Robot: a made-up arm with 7 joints. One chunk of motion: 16 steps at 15 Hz.
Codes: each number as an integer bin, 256 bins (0 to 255) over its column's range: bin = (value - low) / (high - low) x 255, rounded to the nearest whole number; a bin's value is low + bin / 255 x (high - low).
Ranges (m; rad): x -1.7..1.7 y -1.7..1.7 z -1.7..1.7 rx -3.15..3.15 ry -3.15..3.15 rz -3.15..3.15
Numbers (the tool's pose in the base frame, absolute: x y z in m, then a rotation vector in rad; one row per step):
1: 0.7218 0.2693 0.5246 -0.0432 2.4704 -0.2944
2: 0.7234 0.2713 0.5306 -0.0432 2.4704 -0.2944
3: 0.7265 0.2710 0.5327 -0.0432 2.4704 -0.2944
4: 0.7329 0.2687 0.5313 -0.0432 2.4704 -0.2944
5: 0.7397 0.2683 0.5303 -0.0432 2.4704 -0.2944
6: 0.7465 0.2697 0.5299 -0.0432 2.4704 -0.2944
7: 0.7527 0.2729 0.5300 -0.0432 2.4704 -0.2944
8: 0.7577 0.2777 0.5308 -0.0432 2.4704 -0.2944
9: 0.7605 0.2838 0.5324 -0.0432 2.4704 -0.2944
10: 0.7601 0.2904 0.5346 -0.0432 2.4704 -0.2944
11: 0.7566 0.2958 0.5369 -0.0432 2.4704 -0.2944
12: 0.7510 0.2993 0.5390 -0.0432 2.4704 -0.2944
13: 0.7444 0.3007 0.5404 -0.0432 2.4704 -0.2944
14: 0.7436 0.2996 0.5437 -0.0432 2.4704 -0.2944
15: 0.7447 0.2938 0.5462 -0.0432 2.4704 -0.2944
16: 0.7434 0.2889 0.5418 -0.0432 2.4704 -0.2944
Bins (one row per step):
1: 182 148 167 126 227 116
2: 182 148 167 126 227 116
3: 182 148 167 126 227 116
4: 182 148 167 126 227 116
5: 183 148 167 126 227 116
6: 183 148 167 126 227 116
7: 184 148 167 126 227 116
8: 184 148 167 126 227 116
9: 185 149 167 126 227 116
10: 185 149 168 126 227 116
11: 184 150 168 126 227 116
12: 184 150 168 126 227 116
13: 183 150 168 126 227 116
14: 183 150 168 126 227 116
15: 183 150 168 126 227 116
16: 183 149 168 126 227 116

